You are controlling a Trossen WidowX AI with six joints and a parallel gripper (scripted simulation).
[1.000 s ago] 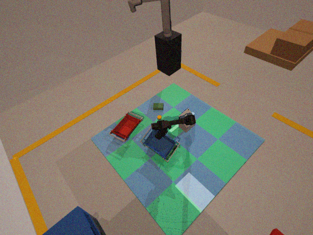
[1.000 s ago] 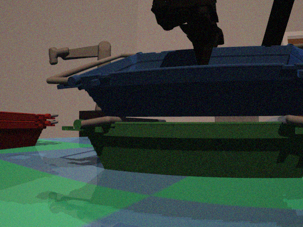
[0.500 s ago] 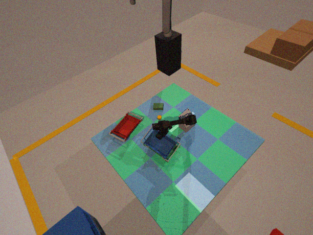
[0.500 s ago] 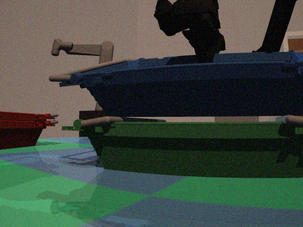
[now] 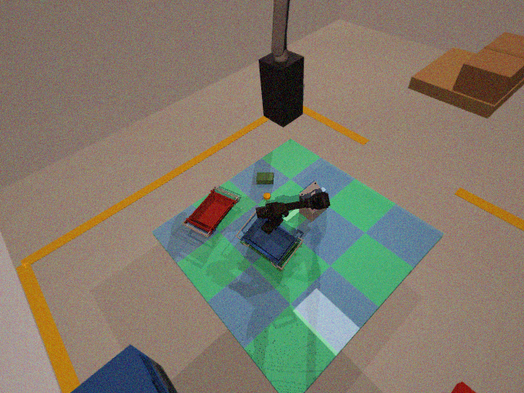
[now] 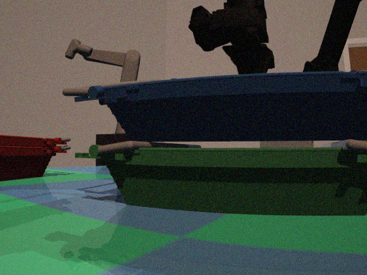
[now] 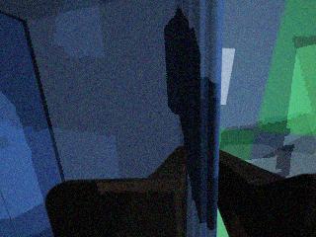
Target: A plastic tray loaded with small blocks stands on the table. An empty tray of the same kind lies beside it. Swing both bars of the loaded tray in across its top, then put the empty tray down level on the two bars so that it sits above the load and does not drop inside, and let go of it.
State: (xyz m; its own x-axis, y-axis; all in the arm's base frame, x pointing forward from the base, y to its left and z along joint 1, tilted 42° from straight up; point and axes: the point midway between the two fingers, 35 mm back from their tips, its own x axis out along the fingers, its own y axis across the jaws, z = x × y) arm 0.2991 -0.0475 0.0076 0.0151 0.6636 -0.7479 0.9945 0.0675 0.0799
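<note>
Now: gripper tip 8 cm short of the blue tray and 2 cm to the right of it. Also, from my gripper tip: orange piece 29 cm to the right, 20 cm behind, 11 cm below; then small green block 42 cm to the right, 30 cm behind, 10 cm below.
</note>
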